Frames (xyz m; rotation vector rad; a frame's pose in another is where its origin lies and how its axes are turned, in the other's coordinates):
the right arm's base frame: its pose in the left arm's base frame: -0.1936 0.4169 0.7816 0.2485 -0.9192 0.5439
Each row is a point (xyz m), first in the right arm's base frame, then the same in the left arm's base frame.
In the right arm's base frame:
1: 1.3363 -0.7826 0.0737
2: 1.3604 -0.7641 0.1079
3: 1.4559 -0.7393 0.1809
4: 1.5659 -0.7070 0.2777
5: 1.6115 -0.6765 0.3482
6: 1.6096 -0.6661 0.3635
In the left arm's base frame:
1: 0.8295 0.1810 1.9223
2: 0.8077 0.1900 1.9615
3: 0.7905 0.2119 2.0810
4: 0.7599 0.2348 2.2261
5: 0.7172 0.2456 2.3038
6: 0.7001 0.2471 2.3110

